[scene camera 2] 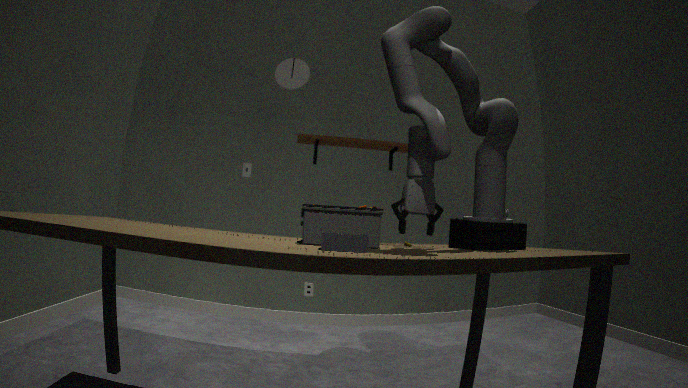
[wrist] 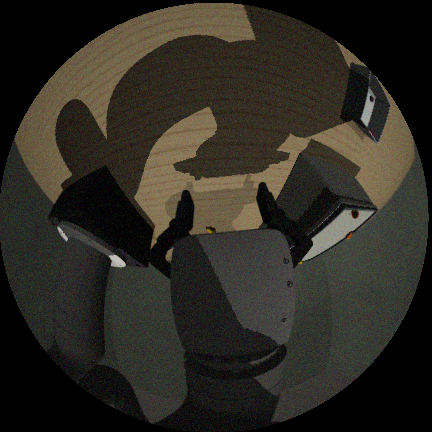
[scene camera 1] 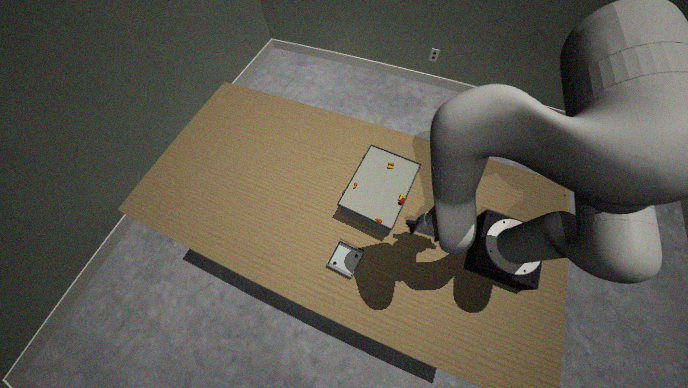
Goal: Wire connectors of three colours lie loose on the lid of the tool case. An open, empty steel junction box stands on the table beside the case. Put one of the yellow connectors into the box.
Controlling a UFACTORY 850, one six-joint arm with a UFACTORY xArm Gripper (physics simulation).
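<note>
The tool case [scene camera 1: 372, 187] [scene camera 2: 340, 225] [wrist: 327, 235] has a pale lid. On it lie a yellow connector [scene camera 1: 401, 197] touching a red one [scene camera 1: 401, 202], a yellow-and-orange spot [scene camera 1: 390, 165] near the far edge, and orange connectors [scene camera 1: 355, 185] [scene camera 1: 378, 220]. Another yellow connector [scene camera 2: 407, 244] [wrist: 210, 230] lies on the table, partly hidden by the gripper body in the wrist view and not visible in scene camera 1. The steel junction box [scene camera 1: 342, 260] [scene camera 2: 345, 242] [wrist: 367, 109] stands open and empty beside the case. My gripper [scene camera 1: 423, 233] [scene camera 2: 416, 232] [wrist: 224, 192] is open and empty, above the table between case and robot base.
The black robot base [scene camera 1: 477, 250] [scene camera 2: 487, 235] [wrist: 102, 210] stands on the table [scene camera 1: 225, 160] on the gripper's other side from the case. The case wall rises close beside one finger. A wooden shelf [scene camera 2: 350, 142] hangs on the wall behind.
</note>
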